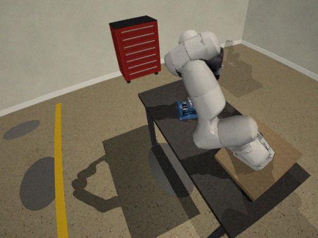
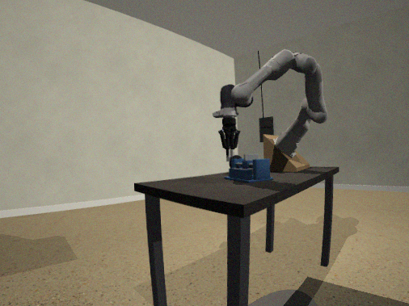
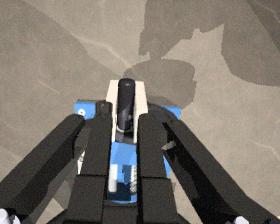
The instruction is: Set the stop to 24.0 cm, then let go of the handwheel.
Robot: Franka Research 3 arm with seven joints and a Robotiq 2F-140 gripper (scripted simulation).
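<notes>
The handwheel grip is 2 cm below my hand.
</notes>
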